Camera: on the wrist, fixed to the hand. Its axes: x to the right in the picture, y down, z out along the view.
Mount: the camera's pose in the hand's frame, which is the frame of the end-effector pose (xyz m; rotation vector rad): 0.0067 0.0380 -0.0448 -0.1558 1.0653 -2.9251
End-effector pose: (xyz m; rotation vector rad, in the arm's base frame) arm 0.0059 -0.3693 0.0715 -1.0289 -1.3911 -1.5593
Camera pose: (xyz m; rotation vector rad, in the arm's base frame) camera 0.0359 -0.4174 0.0881 -1.7674 0.5598 1.3741
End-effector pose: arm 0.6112 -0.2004 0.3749 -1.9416 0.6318 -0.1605
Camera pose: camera 0.5862 -0.2520 0.3606 0.7329 1.6205 2.1178
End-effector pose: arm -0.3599 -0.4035 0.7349 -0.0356 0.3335 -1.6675
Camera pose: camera -0.3338 -0.4045 0.6819 -0.1767 -0.5481 1.3763
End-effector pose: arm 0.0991 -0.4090 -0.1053 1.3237 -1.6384 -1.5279
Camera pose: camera 0.1248 -0.4387 -0.0611 -2.0099 -1.5214 0.3187
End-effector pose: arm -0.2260 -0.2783 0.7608 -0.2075 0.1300 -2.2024
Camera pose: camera -0.2089 -0.3055 0.7112 -0.4871 -0.2507 0.9600
